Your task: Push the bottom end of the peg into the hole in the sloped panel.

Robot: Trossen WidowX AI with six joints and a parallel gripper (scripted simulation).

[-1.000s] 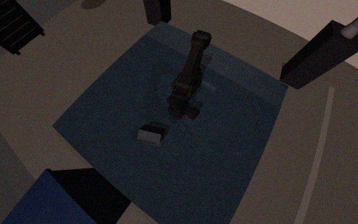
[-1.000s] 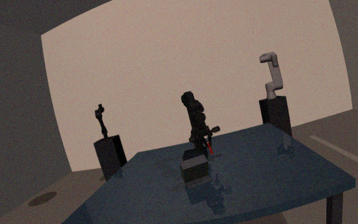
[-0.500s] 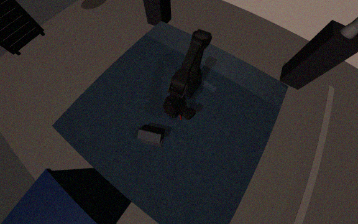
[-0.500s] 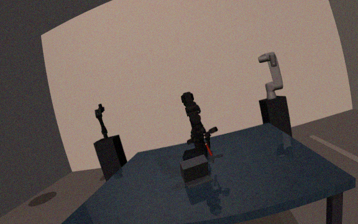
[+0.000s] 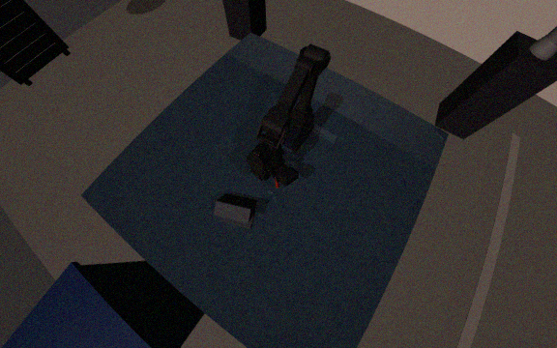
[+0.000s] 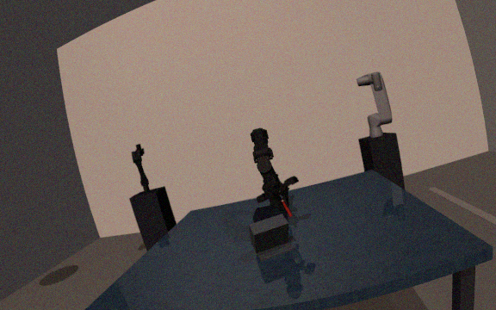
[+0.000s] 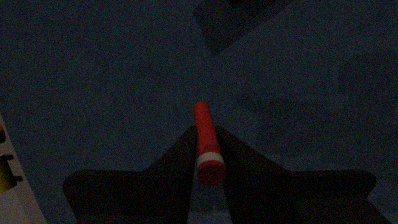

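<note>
Right now the sloped panel is 160 mm ahead of my gripper tip, 90 mm to the right of it and 40 mm below it. Round my gripper tip: peg: 20 mm above.
</note>
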